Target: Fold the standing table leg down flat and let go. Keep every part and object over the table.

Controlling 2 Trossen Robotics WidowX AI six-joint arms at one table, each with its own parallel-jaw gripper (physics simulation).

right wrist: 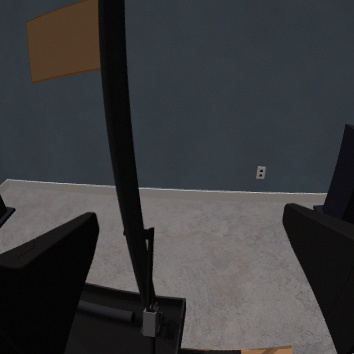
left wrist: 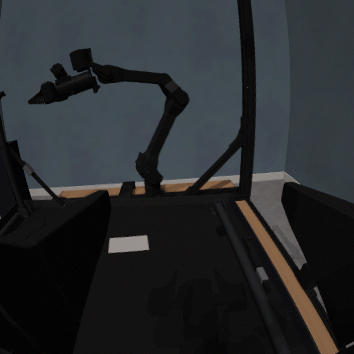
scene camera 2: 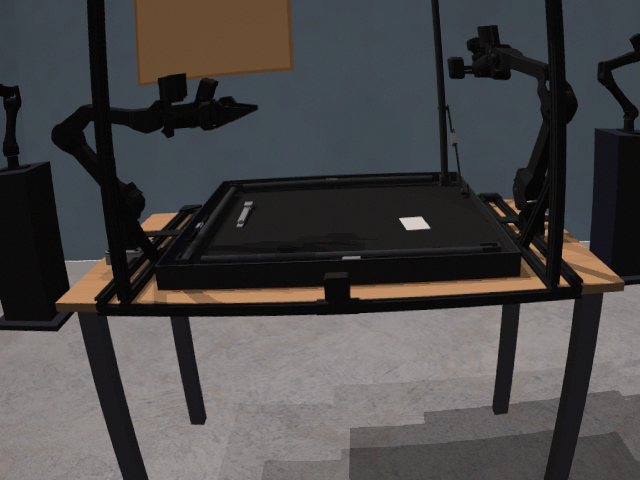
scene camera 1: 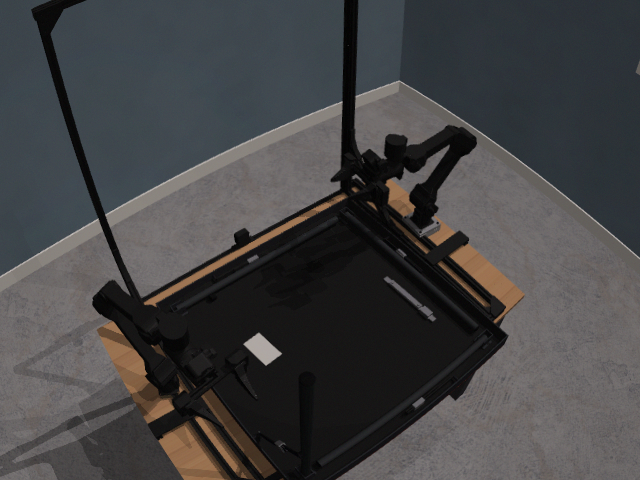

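Pixels of known places: left gripper, between the fingertips: (left wrist: 198, 196) (scene camera 2: 253, 108) (scene camera 1: 339, 189); right gripper, between the fingertips: (right wrist: 192, 218) (left wrist: 33, 101) (scene camera 2: 469, 72) (scene camera 1: 240, 413); left arm's base, origin of its link: (scene camera 2: 129, 246) (scene camera 1: 421, 220); right arm's base, origin of its link: (left wrist: 153, 193) (scene camera 2: 532, 231) (scene camera 1: 168, 385).
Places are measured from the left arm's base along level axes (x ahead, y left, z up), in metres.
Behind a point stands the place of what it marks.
Note:
A dark leg (scene camera 1: 307, 418) @(y 0.583, x 0.815, z 0.503 m) (scene camera 2: 440, 103) @(y 0.550, x 0.806, z 0.272 m) (right wrist: 120, 135) @(y 0.556, x 0.816, z 0.376 m) stands upright at one corner of the upturned black tabletop (scene camera 1: 336, 351) @(y 0.265, x 0.531, z 0.006 m) (scene camera 2: 310, 217) @(y 0.210, x 0.433, z 0.005 m). Its thin brace (scene camera 2: 453, 138) @(y 0.484, x 0.836, z 0.170 m) (right wrist: 149, 260) @(y 0.539, x 0.833, z 0.237 m) runs down beside it. My right gripper (scene camera 1: 238, 412) @(y 0.463, x 0.893, z 0.373 m) (scene camera 2: 473, 68) @(y 0.463, x 0.893, z 0.373 m) (right wrist: 192, 218) @(y 0.463, x 0.893, z 0.373 m) is open and empty, at the leg's side and above the tabletop's edge. In the right wrist view the leg shows between the spread fingers, nearer the left one, but beyond them and apart. My left gripper (scene camera 1: 361, 204) (scene camera 2: 255, 107) @(y 0.001, x 0.352, z 0.314 m) (left wrist: 198, 196) @(y 0.001, x 0.352, z 0.314 m) is open and empty, high over the opposite side, far from the leg.
Other legs (scene camera 1: 289, 245) @(y -0.131, x 0.443, z 0.020 m) (scene camera 1: 434, 292) @(y 0.275, x 0.185, z 0.032 m) (scene camera 1: 372, 422) @(y 0.513, x 0.583, z 0.013 m) lie flat along the tabletop's edges. A white card (scene camera 1: 262, 348) @(y 0.145, x 0.700, z 0.003 m) (scene camera 2: 414, 223) @(y 0.144, x 0.701, z 0.002 m) (left wrist: 129, 244) @(y 0.141, x 0.697, z 0.002 m) and a grey metal strip (scene camera 1: 408, 297) @(y 0.235, x 0.254, z 0.017 m) (scene camera 2: 244, 214) @(y 0.214, x 0.255, z 0.016 m) lie on the tabletop. Tall frame posts (scene camera 1: 349, 77) @(y -0.277, x 0.124, z 0.470 m) (scene camera 2: 555, 155) @(y -0.226, x 0.967, z 0.235 m) (left wrist: 247, 100) @(y -0.213, x 0.969, z 0.315 m) rise beside the arms.

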